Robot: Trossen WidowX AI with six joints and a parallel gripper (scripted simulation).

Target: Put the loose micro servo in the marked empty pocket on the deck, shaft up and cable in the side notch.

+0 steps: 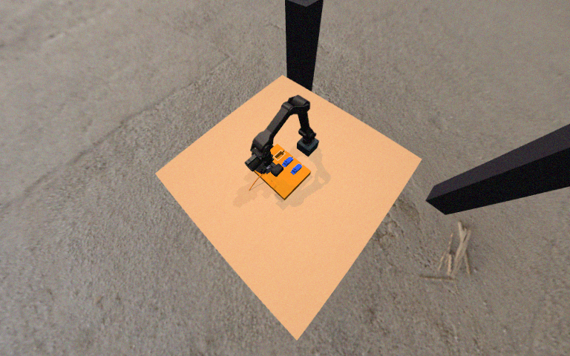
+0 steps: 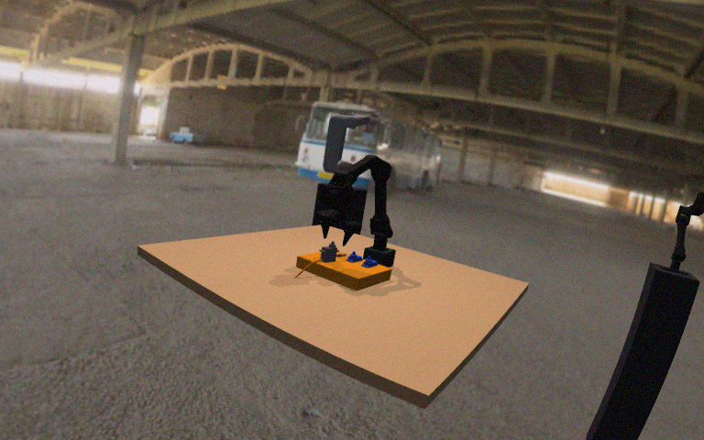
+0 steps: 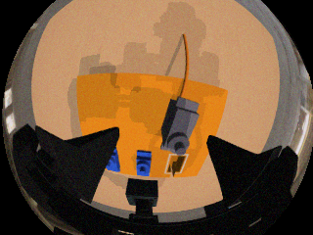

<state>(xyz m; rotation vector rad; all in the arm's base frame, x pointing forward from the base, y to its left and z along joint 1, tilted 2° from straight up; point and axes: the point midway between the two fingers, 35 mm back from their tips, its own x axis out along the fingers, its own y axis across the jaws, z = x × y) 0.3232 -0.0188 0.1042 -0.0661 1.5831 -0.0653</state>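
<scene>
Now: gripper tip 11 cm above the orange robot deck, 2 cm to the right of it and 2 cm past it.
</scene>
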